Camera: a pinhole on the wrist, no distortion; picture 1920 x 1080 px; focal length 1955.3 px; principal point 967.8 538.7 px. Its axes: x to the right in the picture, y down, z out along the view. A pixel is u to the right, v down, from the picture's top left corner.
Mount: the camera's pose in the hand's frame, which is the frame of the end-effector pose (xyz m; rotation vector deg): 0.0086 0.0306 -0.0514 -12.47 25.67 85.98
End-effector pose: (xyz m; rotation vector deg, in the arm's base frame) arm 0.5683 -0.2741 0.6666 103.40 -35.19 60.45
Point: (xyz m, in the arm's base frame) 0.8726 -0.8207 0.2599
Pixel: outside the picture
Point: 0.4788 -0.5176 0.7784
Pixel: 1628.6 593.9
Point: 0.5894 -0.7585 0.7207
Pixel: 881.7 708.1
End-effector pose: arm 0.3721 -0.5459 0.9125 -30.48 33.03 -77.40
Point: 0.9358 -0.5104 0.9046
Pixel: 1641.7 747.3
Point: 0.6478 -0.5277 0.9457
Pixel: 1183.9 807.2
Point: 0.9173 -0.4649 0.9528
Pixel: 1476.7 931.7
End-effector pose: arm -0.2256 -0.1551 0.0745 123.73 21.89 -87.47
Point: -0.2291 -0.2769 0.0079
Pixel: 922.9 101.0
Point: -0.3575 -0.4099 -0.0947
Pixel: 645.4 197.7
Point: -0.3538 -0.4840 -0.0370
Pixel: 981.3 515.3
